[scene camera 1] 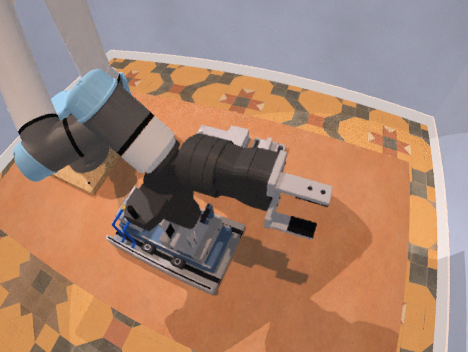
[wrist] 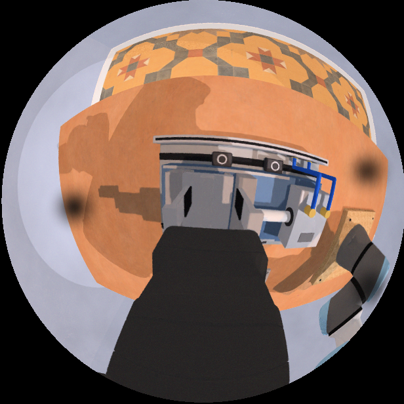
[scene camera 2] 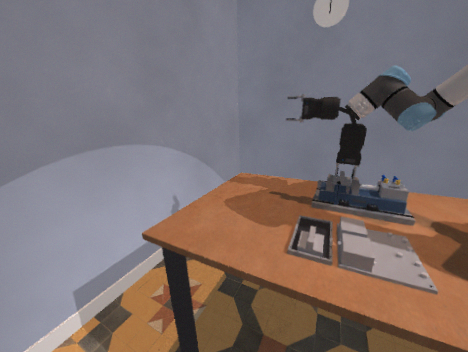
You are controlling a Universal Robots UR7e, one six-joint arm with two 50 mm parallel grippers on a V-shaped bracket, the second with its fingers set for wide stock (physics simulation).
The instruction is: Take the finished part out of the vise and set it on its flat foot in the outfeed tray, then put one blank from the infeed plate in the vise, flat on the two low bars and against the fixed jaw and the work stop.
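Frame: origin at the arm's base, x right, y ahead, z up, level; metres.
Seen in the pictures: hand, its tool point: [scene camera 1: 180, 235] [scene camera 2: 345, 173]; arm's base, origin of its link: [scene camera 1: 89, 154].
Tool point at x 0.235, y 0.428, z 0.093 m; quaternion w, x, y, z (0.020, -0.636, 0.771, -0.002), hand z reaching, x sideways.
Note:
Offsets run from my tool point to a thing's top centre. "pt": to the spot under its first point.
The blue vise @[dx -0.031, dy -0.047, dz -0.015 m] [scene camera 1: 216, 257] [scene camera 2: 332, 196] [wrist: 265, 188] stands on its grey base. A plain grey block [wrist: 209, 195] shows between its jaws; its seating on the bars is hidden. My downward gripper [scene camera 1: 188, 223] [scene camera 2: 346, 174] [wrist: 214, 201] is open, its fingers low over the vise on either side of the block; I cannot tell whether the pads touch anything. A light part with a raised rib @[dx -0.332, dy +0.142, dz -0.073 m] [scene camera 2: 312, 235] stands in the outfeed tray @[pt dx -0.328, dy +0.092, dz -0.103 m] [scene camera 2: 331, 245]. Two grey blanks @[dx -0.268, dy +0.033, dz -0.070 m] [scene camera 2: 354, 227] @[dx -0.357, dy +0.047, dz -0.070 m] [scene camera 2: 358, 251] lie at the left side of the infeed plate @[dx -0.314, dy -0.013, dz -0.106 m] [scene camera 2: 395, 260].
The second gripper [scene camera 1: 310, 210] [scene camera 2: 294, 108] points sideways above the table with its fingers wide apart. The vise's cylinder block @[dx -0.056, dy -0.138, dz -0.018 m] [scene camera 2: 394, 190] [wrist: 302, 227] with blue hoses stands right of the jaws in the wrist view. The robot's wooden base plate [scene camera 1: 87, 182] [wrist: 357, 216] is beyond it.

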